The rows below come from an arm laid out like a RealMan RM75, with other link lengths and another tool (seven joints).
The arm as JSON. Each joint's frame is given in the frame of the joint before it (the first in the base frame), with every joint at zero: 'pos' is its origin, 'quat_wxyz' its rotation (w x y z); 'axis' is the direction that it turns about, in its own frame. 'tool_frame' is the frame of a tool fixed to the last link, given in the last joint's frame.
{
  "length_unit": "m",
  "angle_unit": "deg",
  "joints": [
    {
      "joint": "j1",
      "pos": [
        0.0,
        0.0,
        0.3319
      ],
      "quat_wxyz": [
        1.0,
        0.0,
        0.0,
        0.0
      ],
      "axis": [
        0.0,
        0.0,
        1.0
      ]
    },
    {
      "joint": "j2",
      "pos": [
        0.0,
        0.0,
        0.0
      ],
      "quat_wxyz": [
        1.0,
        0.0,
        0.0,
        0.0
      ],
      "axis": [
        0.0,
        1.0,
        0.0
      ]
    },
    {
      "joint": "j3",
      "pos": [
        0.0,
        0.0,
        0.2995
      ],
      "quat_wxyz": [
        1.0,
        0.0,
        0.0,
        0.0
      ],
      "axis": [
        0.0,
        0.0,
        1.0
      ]
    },
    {
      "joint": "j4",
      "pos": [
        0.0,
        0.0,
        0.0
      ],
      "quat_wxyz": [
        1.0,
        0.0,
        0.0,
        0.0
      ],
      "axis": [
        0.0,
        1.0,
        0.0
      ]
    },
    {
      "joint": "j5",
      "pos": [
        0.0,
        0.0,
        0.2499
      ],
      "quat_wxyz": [
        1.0,
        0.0,
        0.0,
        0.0
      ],
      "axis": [
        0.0,
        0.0,
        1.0
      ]
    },
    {
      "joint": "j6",
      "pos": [
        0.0,
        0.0,
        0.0
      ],
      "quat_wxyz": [
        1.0,
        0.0,
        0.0,
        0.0
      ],
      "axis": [
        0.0,
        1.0,
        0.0
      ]
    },
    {
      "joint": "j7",
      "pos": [
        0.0,
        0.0,
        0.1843
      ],
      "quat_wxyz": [
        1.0,
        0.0,
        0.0,
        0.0
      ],
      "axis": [
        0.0,
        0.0,
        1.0
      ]
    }
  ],
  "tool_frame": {
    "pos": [
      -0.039,
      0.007,
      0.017
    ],
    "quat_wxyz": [
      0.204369,
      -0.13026,
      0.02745,
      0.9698
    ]
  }
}
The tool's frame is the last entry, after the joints.
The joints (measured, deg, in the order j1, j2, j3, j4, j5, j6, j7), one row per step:
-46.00 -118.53 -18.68 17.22 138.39 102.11 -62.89
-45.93 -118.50 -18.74 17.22 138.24 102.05 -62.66
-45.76 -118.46 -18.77 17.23 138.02 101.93 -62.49
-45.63 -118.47 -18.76 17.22 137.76 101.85 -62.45
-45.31 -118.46 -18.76 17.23 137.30 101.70 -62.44
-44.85 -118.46 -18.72 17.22 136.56 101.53 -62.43
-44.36 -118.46 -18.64 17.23 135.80 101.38 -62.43
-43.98 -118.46 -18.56 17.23 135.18 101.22 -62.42
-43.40 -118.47 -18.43 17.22 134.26 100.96 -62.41
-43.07 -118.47 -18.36 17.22 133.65 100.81 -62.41
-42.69 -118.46 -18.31 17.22 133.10 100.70 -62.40
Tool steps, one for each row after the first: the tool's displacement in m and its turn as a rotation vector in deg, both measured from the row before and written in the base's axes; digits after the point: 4 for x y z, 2 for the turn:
-0.0007 0.0005 0.0007 0.36 0.02 0.08
-0.0015 0.0004 0.0009 0.37 0.01 0.26
-0.0008 0.0002 0.0005 0.22 -0.11 0.23
-0.0023 0.0001 0.0012 0.39 -0.19 0.54
-0.0030 0.0001 0.0017 0.57 -0.35 0.73
-0.0032 -0.0001 0.0017 0.56 -0.34 0.74
-0.0026 0.0000 0.0013 0.46 -0.25 0.60
-0.0040 -0.0001 0.0019 0.66 -0.36 0.93
-0.0023 0.0001 0.0014 0.45 -0.25 0.55
-0.0026 -0.0003 0.0014 0.42 -0.23 0.56

